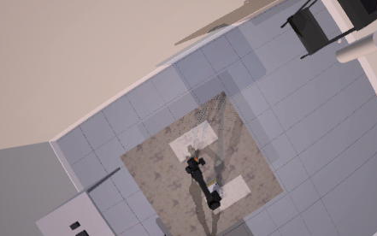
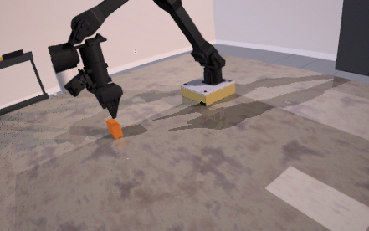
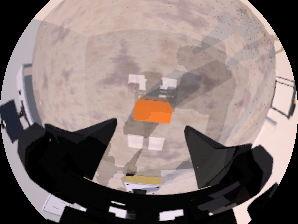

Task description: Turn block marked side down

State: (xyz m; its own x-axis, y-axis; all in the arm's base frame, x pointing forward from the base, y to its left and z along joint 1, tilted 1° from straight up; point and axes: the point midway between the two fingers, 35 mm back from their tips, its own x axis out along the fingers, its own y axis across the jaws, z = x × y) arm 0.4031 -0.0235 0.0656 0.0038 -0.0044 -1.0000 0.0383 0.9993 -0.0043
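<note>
Now: the orange block 10 mm behind my gripper tip and 50 mm below it.
</note>
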